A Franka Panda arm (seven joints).
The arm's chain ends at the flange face. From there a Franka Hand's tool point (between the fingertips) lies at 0.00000 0.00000 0.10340 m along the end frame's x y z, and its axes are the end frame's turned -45 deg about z.
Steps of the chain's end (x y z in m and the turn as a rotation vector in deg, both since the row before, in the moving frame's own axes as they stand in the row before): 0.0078, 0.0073, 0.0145, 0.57, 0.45, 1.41; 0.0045, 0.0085, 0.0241, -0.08, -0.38, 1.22; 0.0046, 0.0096, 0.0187, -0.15, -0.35, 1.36
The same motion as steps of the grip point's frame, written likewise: 0.0017, 0.0105, 0.0145, 0.08, 0.72, 1.41; -0.0034, 0.0088, 0.0241, 0.21, -0.33, 1.22; -0.0042, 0.0098, 0.0187, 0.14, -0.35, 1.36
